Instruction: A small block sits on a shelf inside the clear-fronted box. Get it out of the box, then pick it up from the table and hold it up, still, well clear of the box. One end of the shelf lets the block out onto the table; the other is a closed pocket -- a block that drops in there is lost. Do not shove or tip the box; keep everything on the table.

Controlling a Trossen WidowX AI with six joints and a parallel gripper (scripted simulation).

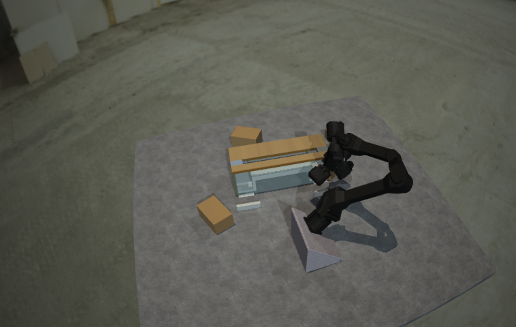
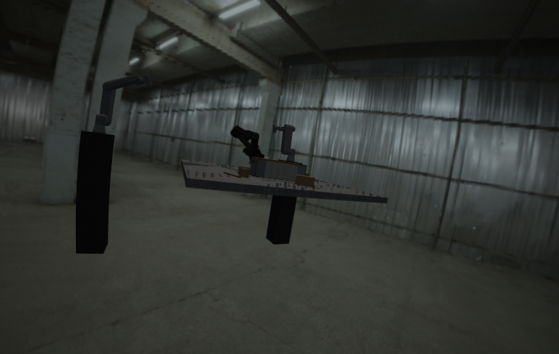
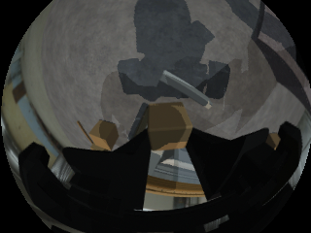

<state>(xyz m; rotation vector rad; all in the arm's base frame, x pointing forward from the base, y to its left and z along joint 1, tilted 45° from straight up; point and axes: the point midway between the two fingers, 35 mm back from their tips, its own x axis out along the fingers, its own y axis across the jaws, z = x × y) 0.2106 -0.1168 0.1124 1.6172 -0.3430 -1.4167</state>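
Now: gripper tip 1 cm past the small tan block and 1 cm below it. From my gripper tip the other things lie so: box 10 cm ahead, 15 cm to the left, 1 cm below; thin wooden stick 27 cm ahead, 25 cm to the right, 7 cm below.
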